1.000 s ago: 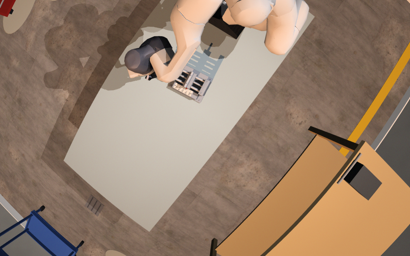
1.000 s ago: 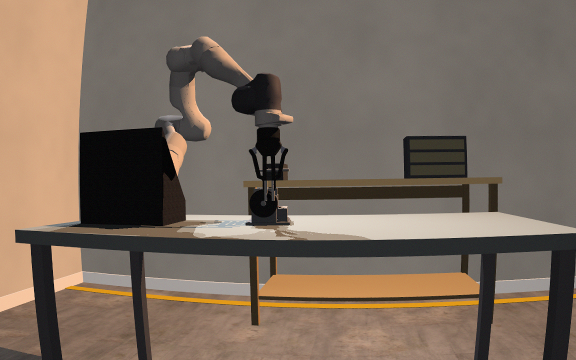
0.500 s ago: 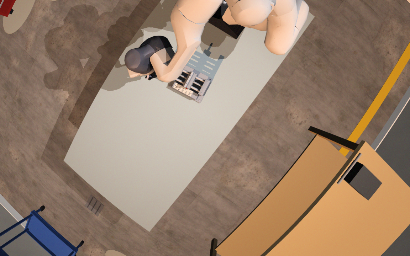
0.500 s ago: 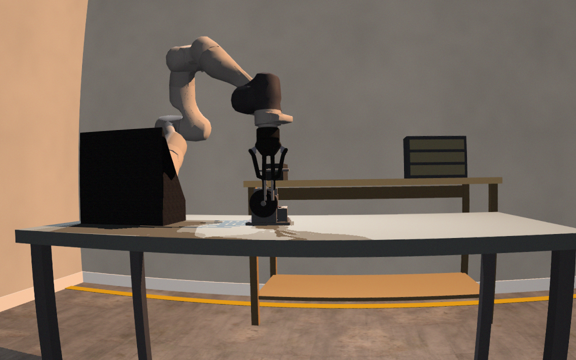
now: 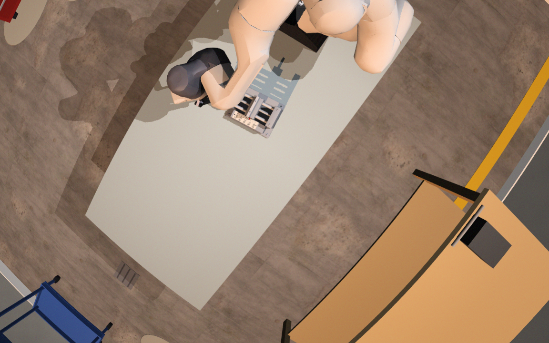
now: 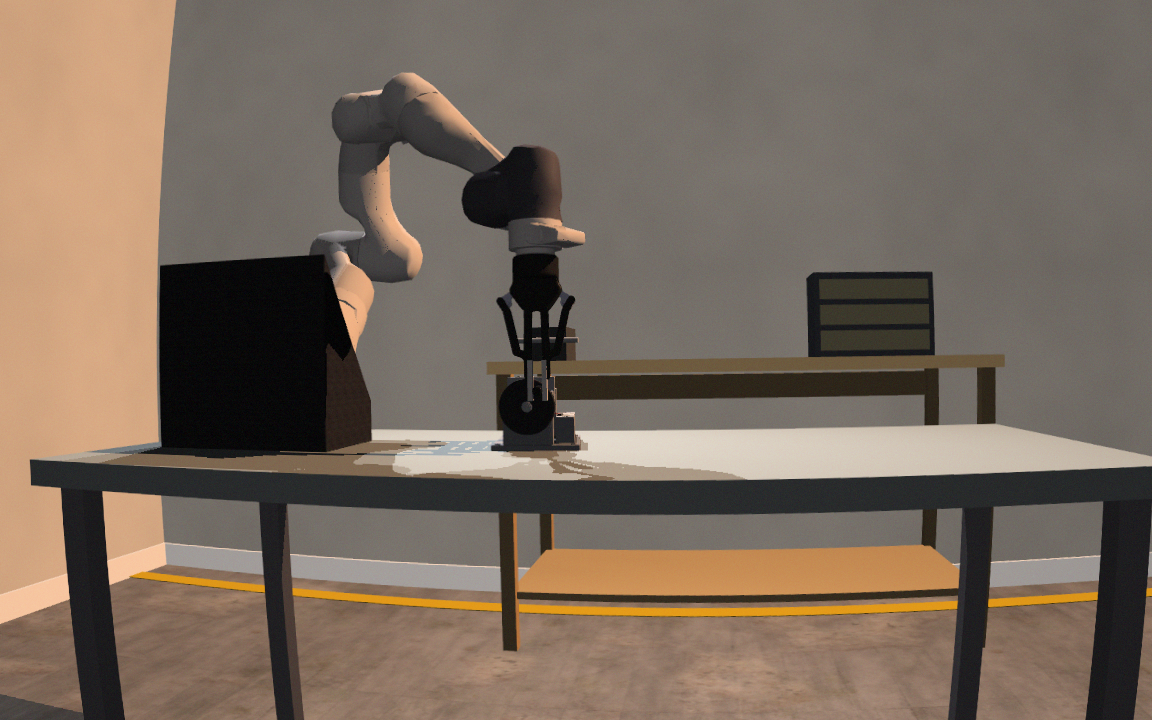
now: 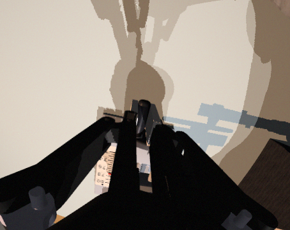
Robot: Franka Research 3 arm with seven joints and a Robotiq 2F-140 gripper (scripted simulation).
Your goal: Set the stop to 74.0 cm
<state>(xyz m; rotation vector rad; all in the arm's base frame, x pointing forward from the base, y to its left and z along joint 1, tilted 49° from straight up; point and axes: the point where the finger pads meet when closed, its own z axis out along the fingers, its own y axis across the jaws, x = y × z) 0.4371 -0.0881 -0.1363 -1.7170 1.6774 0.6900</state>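
Right now my hand is 10 mm past the black handwheel, 20 mm to the right of it and 20 mm above it.
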